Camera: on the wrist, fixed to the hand. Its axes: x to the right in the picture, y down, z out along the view.
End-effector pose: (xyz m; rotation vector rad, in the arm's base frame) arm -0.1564 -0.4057 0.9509 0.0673 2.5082 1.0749
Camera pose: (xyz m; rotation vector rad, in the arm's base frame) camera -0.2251 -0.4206 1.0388 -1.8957 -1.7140 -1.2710
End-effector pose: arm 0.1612 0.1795 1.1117 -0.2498 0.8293 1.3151
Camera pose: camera 0.0715 0.1630 1.0457 0.5059 0.9930 2.8209
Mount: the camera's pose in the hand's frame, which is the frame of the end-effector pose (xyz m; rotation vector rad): 0.0292 0.0592 -0.0912 -0.0658 0.0169 1.6144
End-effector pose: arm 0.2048 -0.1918 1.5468 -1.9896 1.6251 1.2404
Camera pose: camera 0.1906 -0.2924 1.5953 0.2119 -2.4038 -1.1318
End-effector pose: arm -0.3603 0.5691 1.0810 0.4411 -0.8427 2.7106
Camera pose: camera -0.4260 0.5801 0.9903 0.2712 0.7897 -1.7222
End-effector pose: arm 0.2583 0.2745 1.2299 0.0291 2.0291 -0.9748
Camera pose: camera 0.1979 0.3652 1.2017 1.3728 1.3321 0.1522
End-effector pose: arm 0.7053 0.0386 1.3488 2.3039 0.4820 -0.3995
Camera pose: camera 0.7706 0.0717 1.4343 1.8941 -1.2974 0.4335
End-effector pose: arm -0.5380 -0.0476 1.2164 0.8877 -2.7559 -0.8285
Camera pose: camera -0.5660 -0.0665 1.3238 -1.2362 -2.2629 -0.4538
